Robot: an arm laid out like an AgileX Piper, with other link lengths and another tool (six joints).
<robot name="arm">
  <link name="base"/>
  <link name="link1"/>
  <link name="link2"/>
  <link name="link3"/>
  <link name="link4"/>
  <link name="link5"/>
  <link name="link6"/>
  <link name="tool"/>
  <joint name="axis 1" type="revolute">
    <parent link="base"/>
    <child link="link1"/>
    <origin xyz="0 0 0.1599" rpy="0 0 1.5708"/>
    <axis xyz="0 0 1"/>
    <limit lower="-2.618" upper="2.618"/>
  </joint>
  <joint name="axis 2" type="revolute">
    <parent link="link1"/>
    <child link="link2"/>
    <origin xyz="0 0 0" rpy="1.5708 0 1.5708"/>
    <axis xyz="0 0 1"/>
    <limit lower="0" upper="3.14"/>
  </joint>
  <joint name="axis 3" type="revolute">
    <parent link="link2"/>
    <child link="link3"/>
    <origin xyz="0.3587 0.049 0" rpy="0 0 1.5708"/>
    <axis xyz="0 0 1"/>
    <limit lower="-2.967" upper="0"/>
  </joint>
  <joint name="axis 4" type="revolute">
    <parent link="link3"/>
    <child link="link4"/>
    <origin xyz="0.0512 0.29 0" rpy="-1.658 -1.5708 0"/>
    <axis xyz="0 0 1"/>
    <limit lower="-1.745" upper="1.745"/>
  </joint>
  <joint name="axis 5" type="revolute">
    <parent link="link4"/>
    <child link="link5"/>
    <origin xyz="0 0 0" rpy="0 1.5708 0"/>
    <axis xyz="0 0 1"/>
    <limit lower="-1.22" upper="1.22"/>
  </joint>
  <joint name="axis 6" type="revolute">
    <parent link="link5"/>
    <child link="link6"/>
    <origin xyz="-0.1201 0 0" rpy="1.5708 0 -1.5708"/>
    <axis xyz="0 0 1"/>
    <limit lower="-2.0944" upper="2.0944"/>
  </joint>
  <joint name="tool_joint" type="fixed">
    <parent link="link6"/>
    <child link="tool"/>
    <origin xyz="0.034 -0.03 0.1" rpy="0 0.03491 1.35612"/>
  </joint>
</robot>
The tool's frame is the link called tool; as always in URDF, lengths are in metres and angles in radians.
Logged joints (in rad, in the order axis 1, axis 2, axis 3, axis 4, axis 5, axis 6), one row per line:
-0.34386 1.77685 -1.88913 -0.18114 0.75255 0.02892
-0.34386 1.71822 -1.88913 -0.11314 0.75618 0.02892
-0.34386 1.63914 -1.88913 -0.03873 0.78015 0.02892
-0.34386 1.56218 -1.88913 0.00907 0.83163 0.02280
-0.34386 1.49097 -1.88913 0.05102 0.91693 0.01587
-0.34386 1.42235 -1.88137 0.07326 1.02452 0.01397
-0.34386 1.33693 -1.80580 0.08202 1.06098 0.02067
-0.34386 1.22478 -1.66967 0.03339 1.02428 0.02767
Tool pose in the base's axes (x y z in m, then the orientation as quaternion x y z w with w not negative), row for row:
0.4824 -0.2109 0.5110 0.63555 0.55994 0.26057 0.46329
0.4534 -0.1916 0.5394 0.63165 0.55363 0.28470 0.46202
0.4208 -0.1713 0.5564 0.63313 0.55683 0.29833 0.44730
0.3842 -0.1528 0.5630 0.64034 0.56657 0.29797 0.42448
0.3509 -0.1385 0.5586 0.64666 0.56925 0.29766 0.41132
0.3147 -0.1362 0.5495 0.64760 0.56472 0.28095 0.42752
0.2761 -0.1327 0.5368 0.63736 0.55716 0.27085 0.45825
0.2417 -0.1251 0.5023 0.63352 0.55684 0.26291 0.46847
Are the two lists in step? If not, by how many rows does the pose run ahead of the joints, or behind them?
The pose runs 2 rows ahead of the joints: the pose in row i belongs to the joints in row i + 2.
